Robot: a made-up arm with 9 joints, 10 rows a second.
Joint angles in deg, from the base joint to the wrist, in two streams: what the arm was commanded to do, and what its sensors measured. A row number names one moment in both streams.
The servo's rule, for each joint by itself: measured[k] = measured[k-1] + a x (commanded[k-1-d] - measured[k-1]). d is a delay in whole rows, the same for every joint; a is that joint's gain. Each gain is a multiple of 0.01, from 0.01 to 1. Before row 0 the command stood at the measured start. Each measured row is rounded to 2 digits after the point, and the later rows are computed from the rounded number. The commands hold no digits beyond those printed.
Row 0, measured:
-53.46, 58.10, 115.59, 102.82, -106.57, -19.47, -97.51, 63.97, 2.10
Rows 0 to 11, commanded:
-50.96, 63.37, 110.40, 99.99, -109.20, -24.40, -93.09, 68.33, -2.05
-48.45, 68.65, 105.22, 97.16, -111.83, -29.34, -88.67, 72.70, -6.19
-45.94, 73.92, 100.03, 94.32, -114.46, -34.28, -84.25, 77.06, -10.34
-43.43, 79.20, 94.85, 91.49, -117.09, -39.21, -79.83, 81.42, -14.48
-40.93, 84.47, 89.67, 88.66, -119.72, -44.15, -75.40, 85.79, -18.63
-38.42, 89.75, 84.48, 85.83, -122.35, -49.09, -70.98, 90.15, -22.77
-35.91, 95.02, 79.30, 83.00, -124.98, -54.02, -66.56, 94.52, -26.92
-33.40, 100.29, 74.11, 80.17, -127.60, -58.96, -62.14, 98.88, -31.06
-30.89, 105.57, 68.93, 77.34, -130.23, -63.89, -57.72, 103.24, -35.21
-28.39, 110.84, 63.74, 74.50, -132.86, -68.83, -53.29, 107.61, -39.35
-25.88, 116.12, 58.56, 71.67, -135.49, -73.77, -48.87, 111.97, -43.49
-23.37, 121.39, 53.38, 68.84, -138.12, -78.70, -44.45, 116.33, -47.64
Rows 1 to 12, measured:
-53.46, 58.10, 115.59, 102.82, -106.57, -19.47, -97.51, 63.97, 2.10
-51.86, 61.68, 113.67, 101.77, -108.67, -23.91, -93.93, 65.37, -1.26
-49.68, 66.42, 110.54, 100.06, -111.20, -28.80, -89.67, 67.72, -5.25
-47.29, 71.52, 106.65, 97.94, -113.81, -33.73, -85.28, 70.71, -9.37
-44.82, 76.74, 102.28, 95.55, -116.43, -38.66, -80.87, 74.14, -13.51
-42.33, 82.00, 97.61, 93.00, -119.06, -43.60, -76.44, 77.87, -17.66
-39.83, 87.27, 92.75, 90.35, -121.69, -48.54, -72.02, 81.80, -21.80
-37.32, 92.54, 87.77, 87.63, -124.32, -53.47, -67.60, 85.87, -25.95
-34.81, 97.81, 82.72, 84.87, -126.94, -58.41, -63.18, 90.03, -30.09
-32.30, 103.09, 77.62, 82.08, -129.57, -63.34, -58.76, 94.26, -34.24
-29.80, 108.36, 72.48, 79.28, -132.20, -68.28, -54.33, 98.53, -38.38
-27.29, 113.64, 67.33, 76.46, -134.83, -73.22, -49.91, 102.83, -42.52
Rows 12 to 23, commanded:
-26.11, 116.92, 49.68, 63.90, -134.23, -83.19, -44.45, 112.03, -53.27
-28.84, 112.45, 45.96, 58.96, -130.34, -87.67, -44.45, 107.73, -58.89
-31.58, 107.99, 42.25, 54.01, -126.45, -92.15, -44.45, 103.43, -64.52
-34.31, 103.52, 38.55, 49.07, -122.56, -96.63, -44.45, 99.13, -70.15
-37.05, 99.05, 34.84, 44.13, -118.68, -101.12, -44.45, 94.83, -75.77
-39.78, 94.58, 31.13, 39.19, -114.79, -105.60, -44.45, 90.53, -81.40
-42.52, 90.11, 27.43, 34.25, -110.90, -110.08, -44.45, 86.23, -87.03
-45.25, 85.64, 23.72, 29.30, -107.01, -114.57, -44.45, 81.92, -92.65
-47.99, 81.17, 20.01, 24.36, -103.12, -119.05, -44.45, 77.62, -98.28
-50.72, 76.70, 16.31, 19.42, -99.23, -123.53, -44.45, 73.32, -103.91
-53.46, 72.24, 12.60, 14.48, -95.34, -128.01, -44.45, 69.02, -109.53
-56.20, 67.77, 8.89, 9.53, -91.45, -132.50, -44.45, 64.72, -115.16
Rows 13 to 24, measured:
-24.78, 118.91, 62.17, 73.64, -137.46, -78.15, -45.49, 107.15, -46.67
-25.63, 117.56, 57.55, 70.04, -134.88, -82.69, -44.65, 108.71, -52.02
-27.68, 114.09, 53.26, 65.94, -131.25, -87.17, -44.49, 108.40, -57.58
-30.18, 109.94, 49.19, 61.53, -127.41, -91.65, -44.46, 106.81, -63.20
-32.82, 105.57, 45.25, 56.92, -123.53, -96.13, -44.45, 104.35, -68.83
-35.53, 101.14, 41.40, 52.19, -119.65, -100.62, -44.45, 101.30, -74.45
-38.25, 96.68, 37.60, 47.38, -115.76, -105.10, -44.45, 97.85, -80.08
-40.98, 92.21, 33.84, 42.52, -111.87, -109.58, -44.45, 94.13, -85.71
-43.71, 87.74, 30.10, 37.63, -107.98, -114.07, -44.45, 90.22, -91.33
-46.45, 83.27, 26.37, 32.72, -104.09, -118.55, -44.45, 86.19, -96.96
-49.18, 78.80, 22.65, 27.80, -100.20, -123.03, -44.45, 82.07, -102.59
-51.92, 74.34, 18.93, 22.87, -96.31, -127.51, -44.45, 77.89, -108.21

